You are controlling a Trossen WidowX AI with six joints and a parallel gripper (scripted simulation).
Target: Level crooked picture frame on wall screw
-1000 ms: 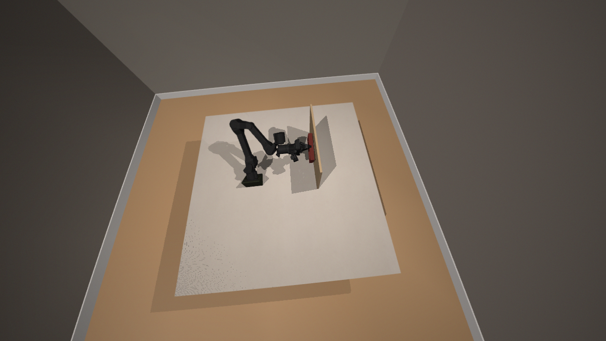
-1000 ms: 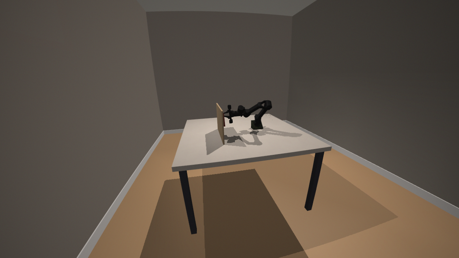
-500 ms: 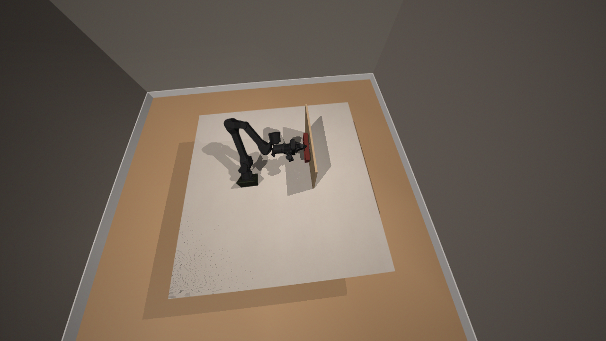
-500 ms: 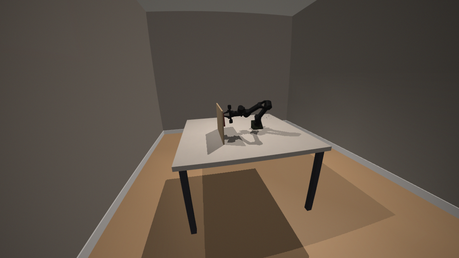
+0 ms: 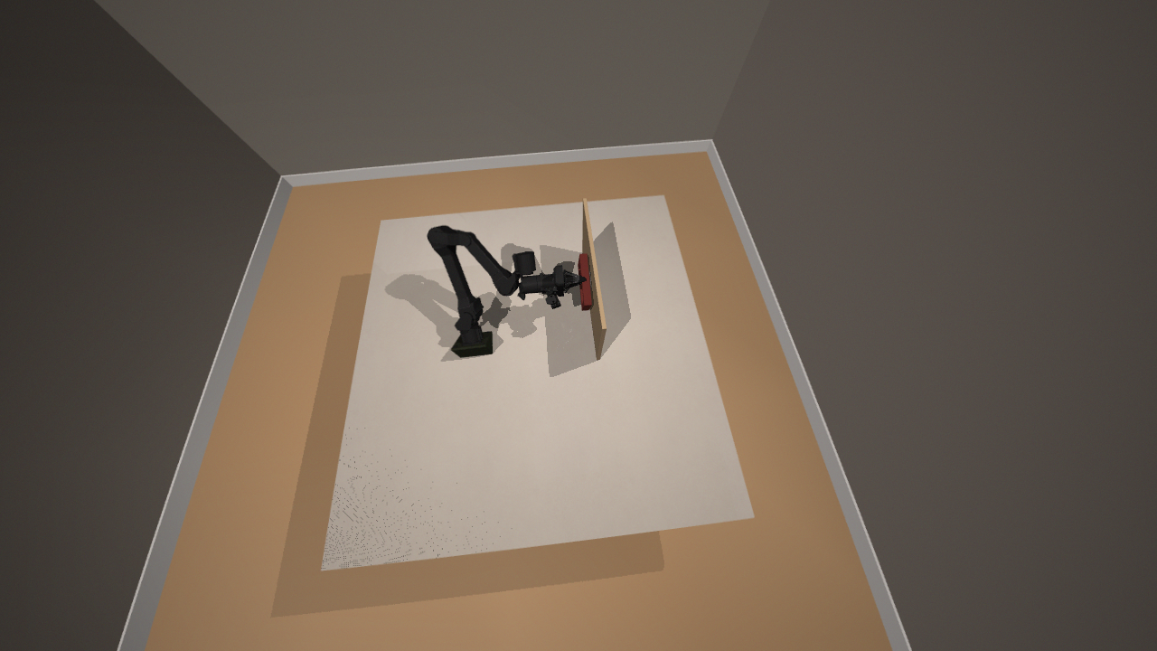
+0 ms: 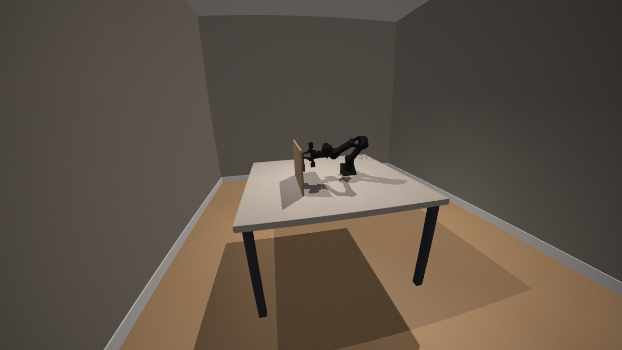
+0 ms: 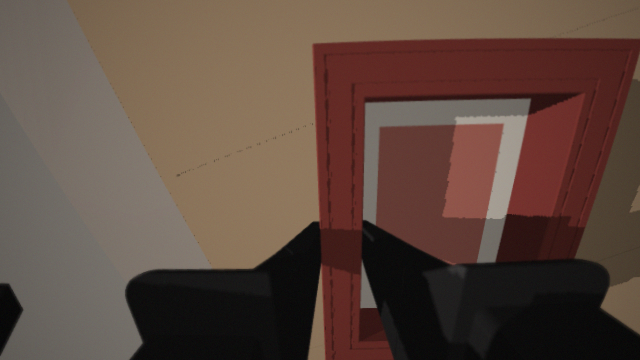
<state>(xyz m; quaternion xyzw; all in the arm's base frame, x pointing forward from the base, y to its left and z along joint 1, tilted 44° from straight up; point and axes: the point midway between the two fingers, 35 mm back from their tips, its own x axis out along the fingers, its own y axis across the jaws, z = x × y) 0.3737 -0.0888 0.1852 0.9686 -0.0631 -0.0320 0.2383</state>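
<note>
The red picture frame is 5 cm below my gripper tip, 2 cm to the left of it and 1 cm ahead of it. Also, from my gripper tip: tan wall panel (6 cm below, 2 cm to the left, 2 cm ahead).
</note>
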